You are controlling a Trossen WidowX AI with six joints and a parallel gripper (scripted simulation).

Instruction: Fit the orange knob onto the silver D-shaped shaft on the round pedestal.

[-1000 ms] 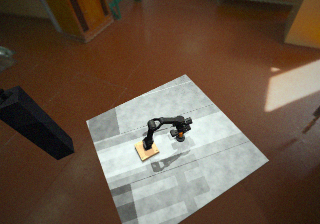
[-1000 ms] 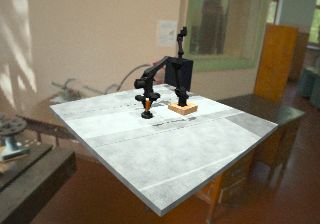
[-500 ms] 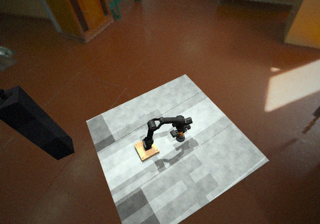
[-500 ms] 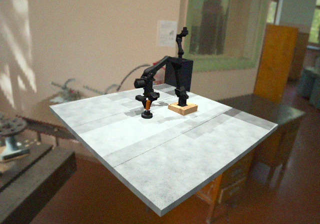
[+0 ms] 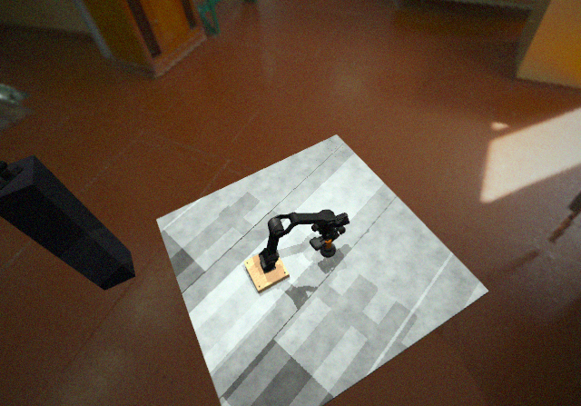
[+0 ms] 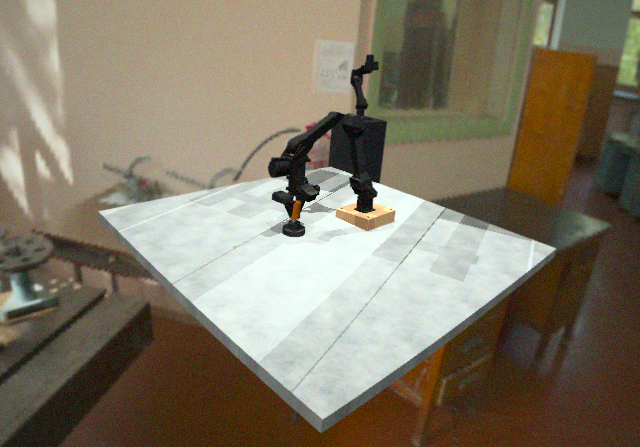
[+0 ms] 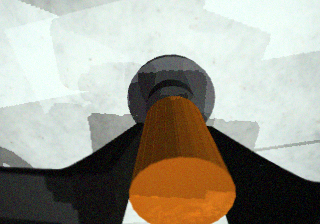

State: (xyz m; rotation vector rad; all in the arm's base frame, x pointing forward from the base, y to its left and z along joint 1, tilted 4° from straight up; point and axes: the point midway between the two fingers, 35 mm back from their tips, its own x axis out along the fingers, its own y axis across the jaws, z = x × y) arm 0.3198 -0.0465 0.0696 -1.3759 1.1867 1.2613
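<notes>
My gripper tip is now 30 mm below the orange knob. From my gripper tip the other things lie so: dark round pedestal 40 mm below.
</notes>
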